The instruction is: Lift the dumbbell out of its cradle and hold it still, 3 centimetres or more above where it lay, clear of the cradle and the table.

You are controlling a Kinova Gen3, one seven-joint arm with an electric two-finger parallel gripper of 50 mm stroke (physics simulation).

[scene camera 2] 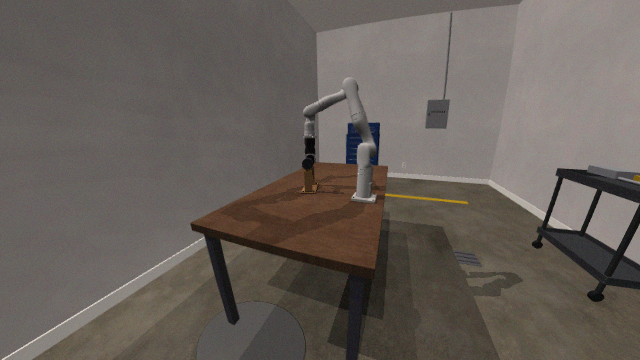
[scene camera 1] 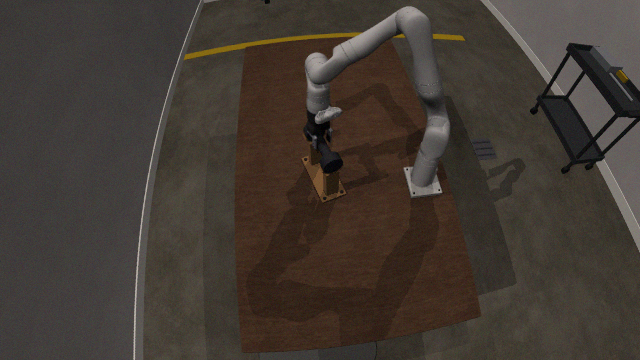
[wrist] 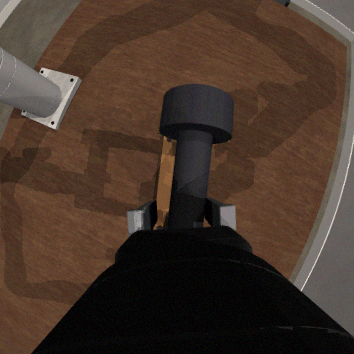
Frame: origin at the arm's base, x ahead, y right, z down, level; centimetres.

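Seen in the pictures: gripper, fingertip midpoint: (scene camera 1: 321, 143) (wrist: 180, 209); arm's base, link origin: (scene camera 2: 363, 195) (scene camera 1: 420, 177) (wrist: 46, 100).
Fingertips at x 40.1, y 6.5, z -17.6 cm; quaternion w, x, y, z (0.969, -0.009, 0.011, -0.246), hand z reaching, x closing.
Pixels of each thing's top centre, then the offset from my fingertips to it. Level surfaces: height alone.
- black dumbbell, top centre: (wrist: 192, 197) (scene camera 1: 322, 139) (scene camera 2: 309, 156) dz -5.0, dx -0.1, dy -1.9 cm
- orange-brown cradle, top centre: (wrist: 187, 192) (scene camera 1: 322, 148) (scene camera 2: 309, 163) dz +0.0, dx -0.1, dy -1.9 cm
- table, surface height: dz +18.9 cm
The black dumbbell (scene camera 1: 330, 161) (scene camera 2: 307, 163) (wrist: 191, 170) lies across the posts of the orange-brown cradle (scene camera 1: 331, 184) (scene camera 2: 308, 181) (wrist: 166, 175), which stands on the table (scene camera 1: 290, 240) (scene camera 2: 300, 235) (wrist: 125, 65). My gripper (scene camera 1: 321, 138) (wrist: 180, 209) points down and is open, with one finger on each side of the dumbbell's handle. In the wrist view small gaps show between the fingers and the handle. The far end weight is largely hidden by the gripper in the scene camera 1 view. In the scene camera 2 view the near weight hides the fingertips.
The arm's white base plate (scene camera 1: 425, 188) (scene camera 2: 364, 198) (wrist: 67, 95) is fixed on the table, to the right of the cradle in the scene camera 1 view. A dark cart (scene camera 1: 565, 125) (scene camera 2: 565, 175) stands on the floor at the right. A blue cabinet (scene camera 2: 363, 142) stands behind the table.
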